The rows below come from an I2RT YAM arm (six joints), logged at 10 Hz.
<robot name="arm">
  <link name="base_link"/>
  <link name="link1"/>
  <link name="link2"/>
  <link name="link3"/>
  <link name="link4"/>
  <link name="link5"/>
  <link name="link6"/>
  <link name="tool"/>
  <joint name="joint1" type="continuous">
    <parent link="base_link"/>
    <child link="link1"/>
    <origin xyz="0 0 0.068"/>
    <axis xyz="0 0 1"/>
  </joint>
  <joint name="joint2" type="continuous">
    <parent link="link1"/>
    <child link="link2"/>
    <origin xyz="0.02 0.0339 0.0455"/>
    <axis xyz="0 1 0"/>
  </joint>
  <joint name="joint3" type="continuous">
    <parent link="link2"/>
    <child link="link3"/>
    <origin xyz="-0.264 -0.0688 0"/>
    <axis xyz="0 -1 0"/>
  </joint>
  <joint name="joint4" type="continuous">
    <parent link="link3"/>
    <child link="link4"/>
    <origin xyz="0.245 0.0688 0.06"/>
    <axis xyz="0 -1 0"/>
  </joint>
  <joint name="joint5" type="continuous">
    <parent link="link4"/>
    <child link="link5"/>
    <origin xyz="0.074 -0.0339 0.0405"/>
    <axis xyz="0 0 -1"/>
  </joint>
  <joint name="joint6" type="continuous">
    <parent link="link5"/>
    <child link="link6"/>
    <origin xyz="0.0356 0 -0.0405"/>
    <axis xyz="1 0 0"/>
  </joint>
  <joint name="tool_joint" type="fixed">
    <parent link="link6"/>
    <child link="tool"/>
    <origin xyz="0 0 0" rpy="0 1.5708 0"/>
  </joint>
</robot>
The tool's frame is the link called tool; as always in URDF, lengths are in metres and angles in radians. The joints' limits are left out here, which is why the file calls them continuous.
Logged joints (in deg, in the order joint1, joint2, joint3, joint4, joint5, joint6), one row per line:
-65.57, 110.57, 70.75, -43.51, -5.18, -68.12
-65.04, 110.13, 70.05, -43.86, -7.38, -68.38
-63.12, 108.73, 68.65, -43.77, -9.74, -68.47
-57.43, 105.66, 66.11, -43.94, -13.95, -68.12
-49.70, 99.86, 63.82, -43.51, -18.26, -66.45
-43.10, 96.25, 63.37, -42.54, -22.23, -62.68
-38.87, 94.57, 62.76, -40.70, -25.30, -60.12
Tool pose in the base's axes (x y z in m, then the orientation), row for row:
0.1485, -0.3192, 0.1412, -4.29, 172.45, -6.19
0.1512, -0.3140, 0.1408, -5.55, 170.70, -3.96
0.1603, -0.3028, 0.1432, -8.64, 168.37, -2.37
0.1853, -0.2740, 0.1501, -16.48, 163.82, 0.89
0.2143, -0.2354, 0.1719, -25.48, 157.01, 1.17
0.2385, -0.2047, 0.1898, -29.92, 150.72, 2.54
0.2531, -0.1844, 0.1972, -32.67, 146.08, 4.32
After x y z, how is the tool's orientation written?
As a rotation vector, in degrees.
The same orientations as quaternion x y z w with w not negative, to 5 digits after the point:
-0.02480, 0.99697, -0.03579, 0.06441
-0.03238, 0.99601, -0.02311, 0.07988
-0.05099, 0.99366, -0.01399, 0.09925
-0.09919, 0.98605, 0.00536, 0.13356
-0.15752, 0.97064, 0.00723, 0.18165
-0.18958, 0.95497, 0.01609, 0.22765
-0.21061, 0.94170, 0.02785, 0.26092

